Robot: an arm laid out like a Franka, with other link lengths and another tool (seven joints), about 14 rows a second.
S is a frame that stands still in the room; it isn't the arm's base.
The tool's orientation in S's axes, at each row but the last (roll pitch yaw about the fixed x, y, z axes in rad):
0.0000 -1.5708 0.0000
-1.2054 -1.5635 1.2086
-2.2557 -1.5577 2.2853
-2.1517 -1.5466 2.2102
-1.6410 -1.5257 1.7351
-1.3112 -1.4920 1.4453
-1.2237 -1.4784 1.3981
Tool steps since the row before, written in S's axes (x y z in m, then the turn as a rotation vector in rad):
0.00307 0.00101 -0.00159 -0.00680 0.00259 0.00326
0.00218 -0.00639 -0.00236 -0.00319 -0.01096 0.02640
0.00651 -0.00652 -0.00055 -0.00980 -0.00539 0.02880
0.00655 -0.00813 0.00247 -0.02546 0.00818 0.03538
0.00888 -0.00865 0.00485 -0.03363 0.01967 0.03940
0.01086 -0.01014 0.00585 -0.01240 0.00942 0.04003
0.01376 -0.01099 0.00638 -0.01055 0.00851 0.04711
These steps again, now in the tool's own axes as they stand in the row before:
-0.00159 0.00101 -0.00307 0.00326 0.00259 0.00680
-0.00240 -0.00638 -0.00217 0.02632 -0.01113 0.00329
-0.00067 -0.00670 -0.00631 0.02883 -0.00539 0.00972
0.00222 -0.00855 -0.00609 0.03590 0.00893 0.02446
0.00439 -0.00965 -0.00804 0.04048 0.02095 0.03151
0.00515 -0.01192 -0.00930 0.04052 0.00792 0.01184
0.00557 -0.01373 -0.01146 0.04752 0.00610 0.01040

